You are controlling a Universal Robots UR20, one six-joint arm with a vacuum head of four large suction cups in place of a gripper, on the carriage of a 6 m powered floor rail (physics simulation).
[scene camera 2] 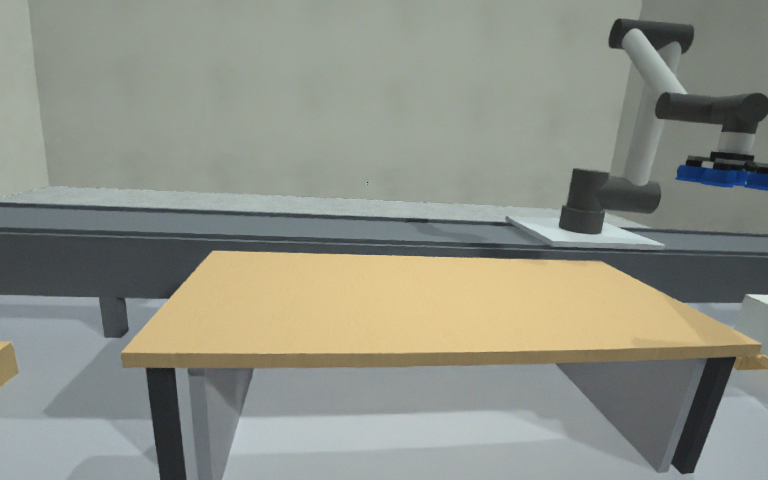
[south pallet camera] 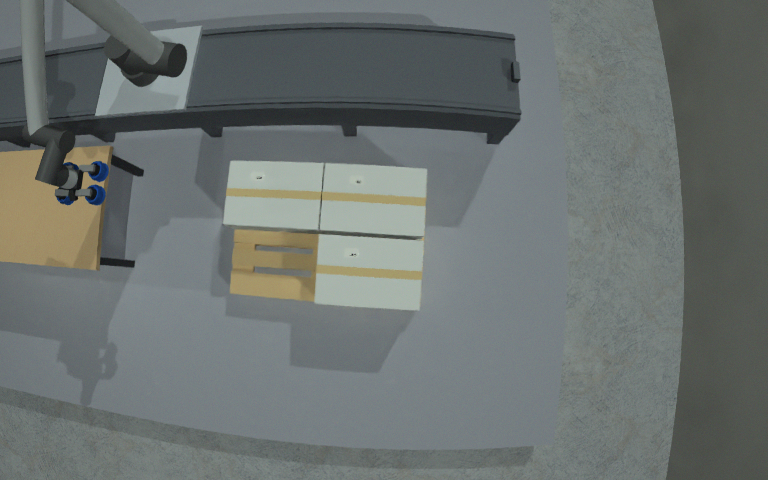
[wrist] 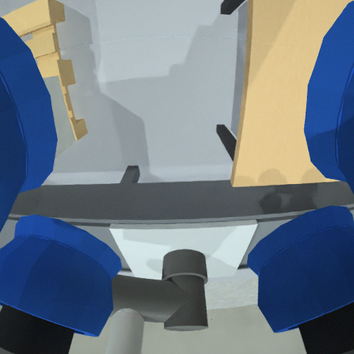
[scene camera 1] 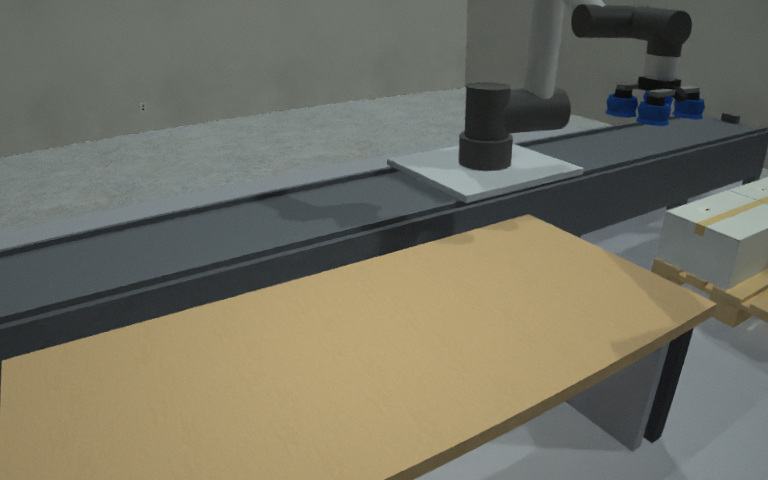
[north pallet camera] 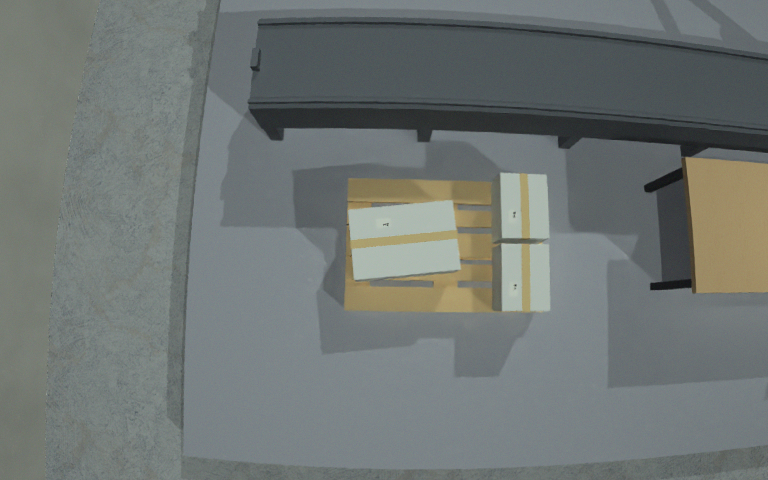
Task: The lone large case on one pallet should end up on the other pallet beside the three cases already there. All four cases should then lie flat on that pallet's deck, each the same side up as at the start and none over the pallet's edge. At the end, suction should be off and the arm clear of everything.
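Seen in the pictures: hand, tool point: [south pallet camera: 84, 184]; arm's base, link origin: [scene camera 2: 579, 229] [scene camera 1: 484, 162].
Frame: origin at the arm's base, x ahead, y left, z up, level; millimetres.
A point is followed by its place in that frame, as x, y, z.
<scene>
The lone large white case [north pallet camera: 404, 260] {1122, -3663, -177} lies flat and slightly turned on the north pallet [north pallet camera: 396, 301] {1341, -3695, -425}. On the south pallet [south pallet camera: 271, 286] {1319, 897, -426} [scene camera 1: 668, 271] {674, 630, -457} [wrist: 49, 45], three large white cases lie flat: one at the upper left [south pallet camera: 271, 215] {911, 937, -177}, one at the upper right [south pallet camera: 373, 220] {920, 1521, -176} and one at the lower right [south pallet camera: 368, 294] {1327, 1510, -176}. The deck's lower-left quarter in the south pallet view is bare. My suction head [south pallet camera: 83, 182] {850, 0, 399} [scene camera 1: 655, 105] {850, 0, 399} [scene camera 2: 730, 174] [wrist: 179, 185] is open, with no case on its four blue cups, raised over the table's end nearest the south pallet.
Two smaller white cases [north pallet camera: 536, 209] {818, -2914, -191} [north pallet camera: 538, 277] {1203, -2909, -203} stand on the table-side end of the north pallet. The wooden table [scene camera 1: 339, 339] {851, -1197, -40} [scene camera 2: 424, 305] {1017, -1212, -40} stands between the pallets. The dark rail [north pallet camera: 453, 67] [south pallet camera: 351, 67] runs behind, bearing the arm's white carriage plate [scene camera 1: 430, 164] {-114, -230, 0} [scene camera 2: 543, 232] {118, -307, 0}.
</scene>
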